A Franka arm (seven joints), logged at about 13 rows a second.
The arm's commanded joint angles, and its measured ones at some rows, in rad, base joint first. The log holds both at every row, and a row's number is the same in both.
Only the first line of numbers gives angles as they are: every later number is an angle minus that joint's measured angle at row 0.
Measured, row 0:
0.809, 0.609, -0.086, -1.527, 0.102, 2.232, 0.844
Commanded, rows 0 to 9:
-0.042, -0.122, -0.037, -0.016, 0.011, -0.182, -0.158
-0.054, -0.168, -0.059, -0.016, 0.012, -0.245, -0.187
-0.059, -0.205, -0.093, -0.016, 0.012, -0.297, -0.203
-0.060, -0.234, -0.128, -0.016, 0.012, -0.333, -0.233
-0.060, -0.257, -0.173, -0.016, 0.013, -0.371, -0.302
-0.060, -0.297, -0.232, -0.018, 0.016, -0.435, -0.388
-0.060, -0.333, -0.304, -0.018, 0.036, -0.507, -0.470
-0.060, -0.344, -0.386, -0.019, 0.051, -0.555, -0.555
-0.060, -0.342, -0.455, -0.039, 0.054, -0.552, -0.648
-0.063, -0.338, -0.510, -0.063, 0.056, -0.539, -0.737
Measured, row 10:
-0.065, -0.320, -0.426, -0.013, 0.025, -0.545, -0.598
